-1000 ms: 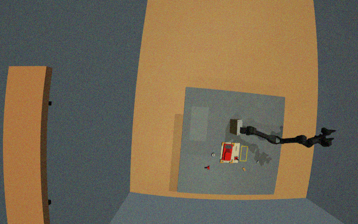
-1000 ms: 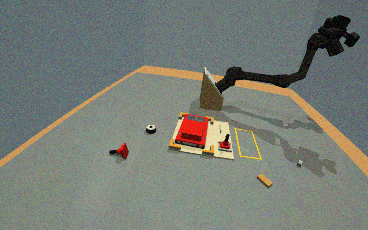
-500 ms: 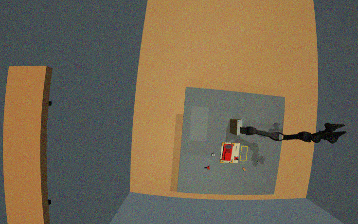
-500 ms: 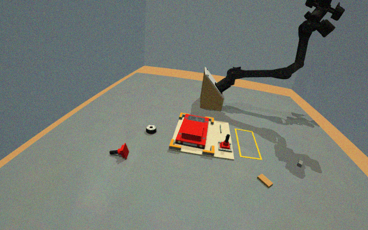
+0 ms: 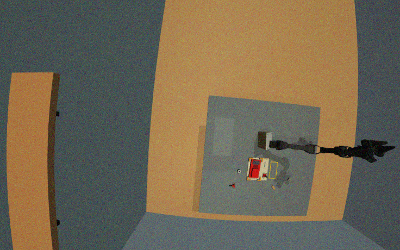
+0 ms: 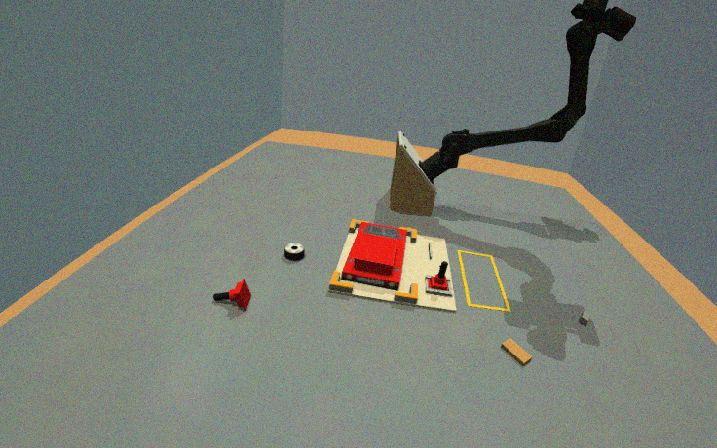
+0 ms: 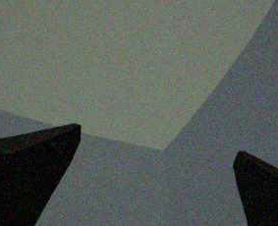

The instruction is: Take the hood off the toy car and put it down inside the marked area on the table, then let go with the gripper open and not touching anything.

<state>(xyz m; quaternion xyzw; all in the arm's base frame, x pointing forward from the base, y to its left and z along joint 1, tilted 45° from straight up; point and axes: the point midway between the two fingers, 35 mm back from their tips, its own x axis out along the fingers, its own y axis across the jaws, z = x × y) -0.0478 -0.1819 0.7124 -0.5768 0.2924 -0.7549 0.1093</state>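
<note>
Now: the hood 720 mm below my gripper tip, 470 mm ahead of it and 450 mm to the right of it. The rest, counted from my gripper tip: wooden block (750 mm below, 630 mm ahead, 190 mm to the right); wheel (750 mm below, 620 mm to the right, 490 mm ahead).
</note>
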